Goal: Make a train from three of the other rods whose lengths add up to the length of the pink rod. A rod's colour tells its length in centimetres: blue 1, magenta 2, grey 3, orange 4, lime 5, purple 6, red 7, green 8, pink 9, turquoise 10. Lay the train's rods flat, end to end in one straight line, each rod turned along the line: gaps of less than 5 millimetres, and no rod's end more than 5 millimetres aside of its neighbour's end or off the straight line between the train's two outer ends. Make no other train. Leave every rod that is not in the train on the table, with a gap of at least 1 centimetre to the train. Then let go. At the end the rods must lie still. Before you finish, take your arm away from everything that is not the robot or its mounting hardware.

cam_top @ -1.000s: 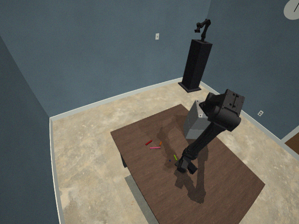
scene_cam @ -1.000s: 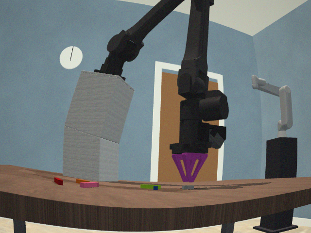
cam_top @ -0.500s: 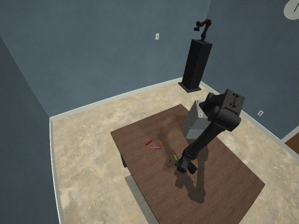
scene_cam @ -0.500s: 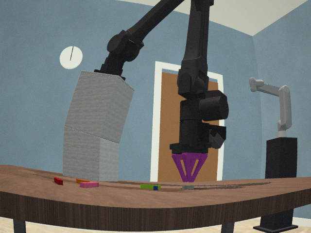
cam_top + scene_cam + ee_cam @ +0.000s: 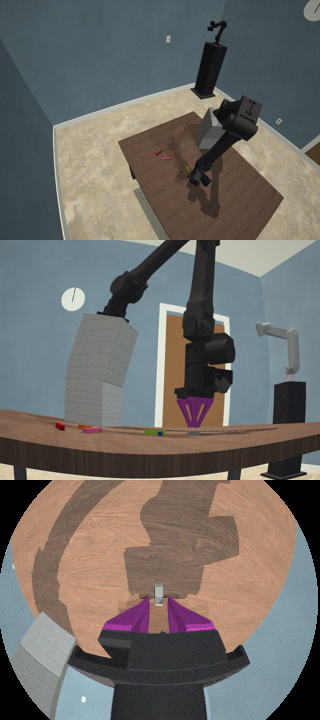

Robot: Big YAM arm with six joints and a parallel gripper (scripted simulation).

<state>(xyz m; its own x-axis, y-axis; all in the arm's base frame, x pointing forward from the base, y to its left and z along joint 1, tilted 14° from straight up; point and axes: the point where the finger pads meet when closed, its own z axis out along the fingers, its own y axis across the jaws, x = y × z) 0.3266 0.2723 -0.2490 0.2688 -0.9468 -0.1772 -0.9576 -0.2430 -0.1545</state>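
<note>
My gripper is now 2 cm above the grey rod. Also, from my hand: lime rod (9 cm to the right, 2 cm below, 2 cm behind); blue rod (9 cm to the right, 3 cm ahead, 2 cm below); pink rod (24 cm to the right, 10 cm ahead, 2 cm below).
</note>
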